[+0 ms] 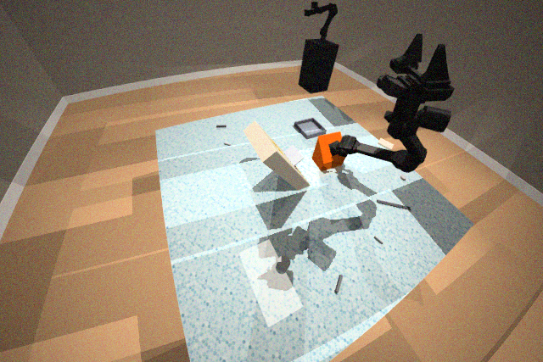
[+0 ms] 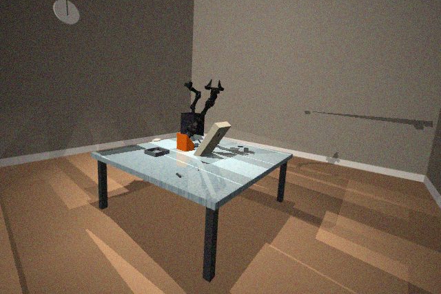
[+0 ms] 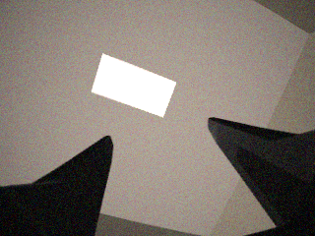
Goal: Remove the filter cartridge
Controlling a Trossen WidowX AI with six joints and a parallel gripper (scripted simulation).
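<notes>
Now: the round filter cartridge 46 cm below my gripper tip, 24 cm to the right of it and 20 cm ahead of it. From my gripper tip the other things lie so: tray 67 cm below, 51 cm to the right, 23 cm behind; service panel 53 cm below, 24 cm to the right, 16 cm ahead.
</notes>
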